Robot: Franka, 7 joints.
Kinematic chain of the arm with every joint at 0, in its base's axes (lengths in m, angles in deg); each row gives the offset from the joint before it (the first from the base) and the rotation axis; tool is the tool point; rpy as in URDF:
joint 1: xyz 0 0 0.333 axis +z
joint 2: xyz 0 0 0 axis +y
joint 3: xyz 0 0 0.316 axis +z
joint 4: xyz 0.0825 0 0 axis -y
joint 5: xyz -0.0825 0 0.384 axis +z
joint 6: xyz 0 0 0 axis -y
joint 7: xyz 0.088 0 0 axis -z
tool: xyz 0 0 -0.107 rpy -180 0 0
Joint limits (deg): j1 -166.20..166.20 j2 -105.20..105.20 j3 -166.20..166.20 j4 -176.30..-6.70 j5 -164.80..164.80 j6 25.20..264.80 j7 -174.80..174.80
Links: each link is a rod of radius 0.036 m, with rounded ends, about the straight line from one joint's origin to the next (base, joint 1, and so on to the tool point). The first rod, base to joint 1, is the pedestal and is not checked.
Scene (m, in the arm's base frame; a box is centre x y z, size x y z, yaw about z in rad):
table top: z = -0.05
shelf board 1: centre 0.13 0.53 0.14 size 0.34 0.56 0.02 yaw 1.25
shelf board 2: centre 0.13 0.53 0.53 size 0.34 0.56 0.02 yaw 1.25
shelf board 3: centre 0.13 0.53 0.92 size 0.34 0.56 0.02 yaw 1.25
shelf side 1: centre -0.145 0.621 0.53 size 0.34 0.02 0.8 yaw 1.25
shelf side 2: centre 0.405 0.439 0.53 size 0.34 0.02 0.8 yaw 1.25
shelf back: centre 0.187 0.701 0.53 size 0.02 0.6 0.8 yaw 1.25
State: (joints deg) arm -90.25 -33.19 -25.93 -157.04 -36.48 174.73 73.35
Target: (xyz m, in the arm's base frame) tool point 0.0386 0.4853 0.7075
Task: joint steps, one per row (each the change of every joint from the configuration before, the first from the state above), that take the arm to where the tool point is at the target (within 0.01 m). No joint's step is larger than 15 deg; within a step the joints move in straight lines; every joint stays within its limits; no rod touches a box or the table.
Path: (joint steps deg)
1: 6.82 -14.40 9.95 7.76 -1.38 7.41 0.00
2: 6.82 -14.40 9.96 7.77 -1.37 7.40 0.00
3: 6.82 -14.41 9.95 7.76 -1.38 7.41 0.00
4: 6.82 -14.40 9.96 7.76 -1.37 7.41 0.00
5: 6.82 -14.40 9.95 7.77 -1.38 7.41 0.00

